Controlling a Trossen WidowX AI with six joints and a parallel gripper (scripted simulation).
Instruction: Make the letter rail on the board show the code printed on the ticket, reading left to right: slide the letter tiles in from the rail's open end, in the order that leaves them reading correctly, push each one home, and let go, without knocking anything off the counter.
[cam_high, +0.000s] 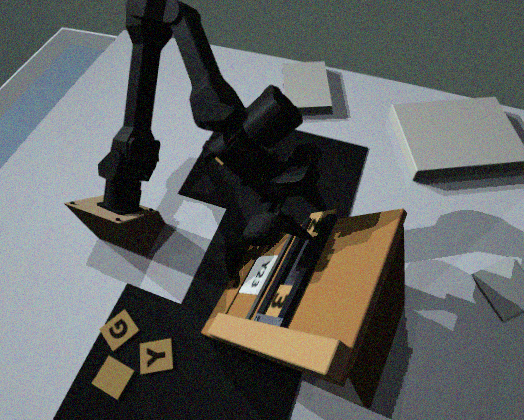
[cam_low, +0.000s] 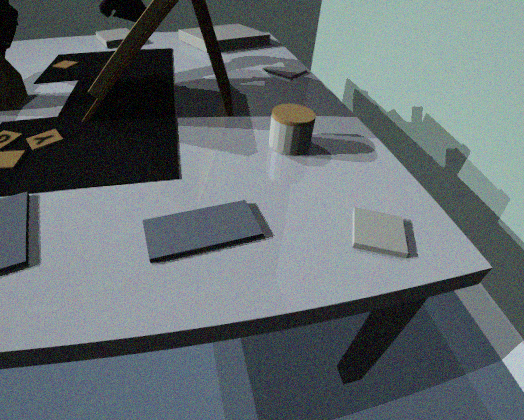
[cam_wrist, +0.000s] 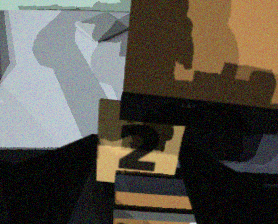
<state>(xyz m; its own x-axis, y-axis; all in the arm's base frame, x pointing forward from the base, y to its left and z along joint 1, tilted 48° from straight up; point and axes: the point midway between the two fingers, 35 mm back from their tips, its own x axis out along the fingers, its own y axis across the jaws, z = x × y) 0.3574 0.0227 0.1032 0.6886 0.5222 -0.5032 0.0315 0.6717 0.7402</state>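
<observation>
Now: gripper tip 7 cm past the white ticket, 9 cm to the left of it and 8 cm above it. From my gripper tip the other things lie so: letter tile right at my gripper tip; lidded cylinder 29 cm ahead, 33 cm to the right, 12 cm below; thin white plate 37 cm ahead, 10 cm to the left, 15 cm below.
</observation>
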